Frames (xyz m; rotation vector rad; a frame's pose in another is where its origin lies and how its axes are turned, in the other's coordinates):
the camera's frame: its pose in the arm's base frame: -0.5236 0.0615 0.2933 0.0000 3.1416 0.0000
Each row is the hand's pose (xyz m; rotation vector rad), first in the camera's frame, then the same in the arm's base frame.
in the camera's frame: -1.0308 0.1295 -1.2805 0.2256 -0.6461 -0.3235
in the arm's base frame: 0.5072 0.1910 1.5738 -0.4160 2.4479 -0.2901
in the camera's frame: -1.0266 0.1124 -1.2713 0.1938 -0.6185 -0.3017
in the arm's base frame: 0.5030 0.1739 1.5646 -0.3914 2.4833 -0.2514
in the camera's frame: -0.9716 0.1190 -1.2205 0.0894 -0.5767 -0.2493
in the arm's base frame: 0.4480 0.1805 1.5138 -0.3281 2.5429 -0.1176
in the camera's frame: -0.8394 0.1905 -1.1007 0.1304 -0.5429 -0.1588
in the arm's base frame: 0.3158 0.2520 1.3940 -0.2112 2.5853 -0.1735
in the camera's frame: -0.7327 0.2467 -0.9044 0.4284 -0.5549 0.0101
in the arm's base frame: 0.2091 0.3082 1.1977 0.0133 2.5287 -0.5650
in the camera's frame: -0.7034 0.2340 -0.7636 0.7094 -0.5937 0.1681
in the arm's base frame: 0.1798 0.2955 1.0569 0.2165 2.3831 -0.9136
